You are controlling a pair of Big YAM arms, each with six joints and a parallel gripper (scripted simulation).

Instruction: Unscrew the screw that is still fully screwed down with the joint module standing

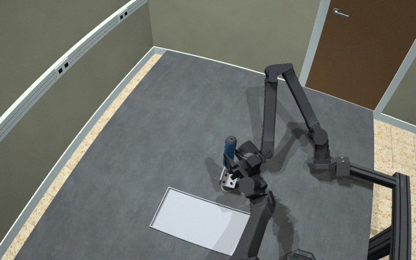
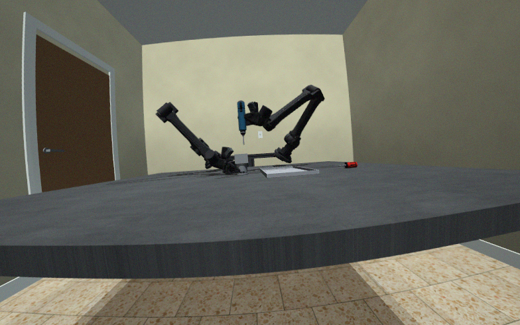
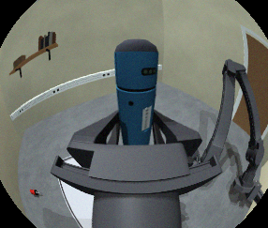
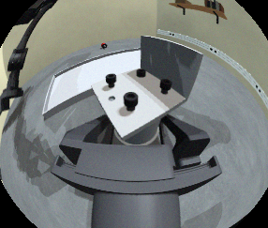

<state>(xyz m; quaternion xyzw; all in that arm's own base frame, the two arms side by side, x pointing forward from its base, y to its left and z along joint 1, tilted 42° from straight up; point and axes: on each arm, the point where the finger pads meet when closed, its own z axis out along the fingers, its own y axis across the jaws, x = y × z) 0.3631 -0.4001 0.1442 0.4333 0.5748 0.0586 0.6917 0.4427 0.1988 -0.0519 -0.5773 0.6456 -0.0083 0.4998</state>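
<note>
Right now my right hand is 5 cm below the grey bracket. Also, from my right hand: flat white tray: 4 cm ahead, 22 cm to the left, 2 cm below; red-handled screwdriver: 10 cm ahead, 55 cm to the left, 1 cm below.
</note>
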